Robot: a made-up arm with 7 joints.
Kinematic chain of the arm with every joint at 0, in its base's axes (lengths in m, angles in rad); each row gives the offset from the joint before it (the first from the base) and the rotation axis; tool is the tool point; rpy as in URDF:
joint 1: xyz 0 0 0.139 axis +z
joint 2: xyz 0 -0.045 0.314 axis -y
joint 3: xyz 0 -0.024 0.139 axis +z
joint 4: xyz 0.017 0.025 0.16 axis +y
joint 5: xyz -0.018 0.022 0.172 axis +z
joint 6: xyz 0 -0.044 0.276 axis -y
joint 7: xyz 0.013 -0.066 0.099 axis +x
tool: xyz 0 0 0 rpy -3.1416 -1.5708 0
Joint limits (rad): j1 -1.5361..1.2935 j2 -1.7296..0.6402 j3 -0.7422..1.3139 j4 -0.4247..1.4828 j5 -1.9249..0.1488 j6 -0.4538..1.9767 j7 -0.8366..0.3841
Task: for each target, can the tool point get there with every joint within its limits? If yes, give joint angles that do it. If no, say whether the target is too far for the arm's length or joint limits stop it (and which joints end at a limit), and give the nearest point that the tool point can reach.
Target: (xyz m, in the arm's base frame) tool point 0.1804 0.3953 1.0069
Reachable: yes | joints 0.8431 -0.1372 0.6512 1.1583 -0.1538 1.5677 -0.3086
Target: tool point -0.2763 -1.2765 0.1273
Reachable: no: too far | nearest point -0.1629 -0.8248 0.2424 | short by 0.480 m
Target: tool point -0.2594 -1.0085 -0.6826
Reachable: no: too far | nearest point -0.1484 -0.6057 -0.0777 | short by 0.735 m
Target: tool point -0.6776 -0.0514 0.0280
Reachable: no: joint limits stop it (at a limit: joint 1, joint 2, joint 3, joint 4, joint 5, joint 6) | nearest point -0.4725 -0.2475 0.0416 | short by 0.284 m
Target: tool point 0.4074 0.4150 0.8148
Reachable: yes | joints 0.3395 -0.6154 0.9469 1.2449 -0.6028 1.6881 0.0655
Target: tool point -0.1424 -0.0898 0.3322
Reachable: no: joint limits stop it (at a limit: joint 1, joint 2, joint 4, joint 5, joint 6) | nearest point -0.3102 -0.3822 0.0368 | short by 0.448 m
